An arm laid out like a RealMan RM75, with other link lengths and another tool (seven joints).
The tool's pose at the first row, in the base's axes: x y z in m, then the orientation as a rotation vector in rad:
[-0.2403 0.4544 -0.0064 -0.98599 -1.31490 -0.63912]
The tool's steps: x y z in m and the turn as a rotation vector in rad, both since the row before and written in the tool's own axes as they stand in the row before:
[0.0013 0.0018 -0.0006 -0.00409 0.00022 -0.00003]
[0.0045 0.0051 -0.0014 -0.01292 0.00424 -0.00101]
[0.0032 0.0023 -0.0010 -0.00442 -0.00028 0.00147]
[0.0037 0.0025 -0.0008 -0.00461 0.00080 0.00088]
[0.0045 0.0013 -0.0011 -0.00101 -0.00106 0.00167]
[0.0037 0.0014 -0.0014 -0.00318 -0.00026 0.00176]
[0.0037 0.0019 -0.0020 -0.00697 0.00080 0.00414]
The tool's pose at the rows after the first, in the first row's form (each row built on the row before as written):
[-0.2382 0.4549 -0.0055 -0.98920 -1.31388 -0.64215]
[-0.2323 0.4567 -0.0022 -0.99722 -1.30804 -0.65391]
[-0.2293 0.4573 0.0004 -1.00181 -1.30650 -0.65582]
[-0.2261 0.4582 0.0035 -1.00572 -1.30431 -0.65877]
[-0.2236 0.4584 0.0076 -1.00800 -1.30405 -0.65776]
[-0.2210 0.4583 0.0109 -1.01174 -1.30258 -0.65857]
[-0.2177 0.4579 0.0141 -1.01950 -1.29798 -0.66071]

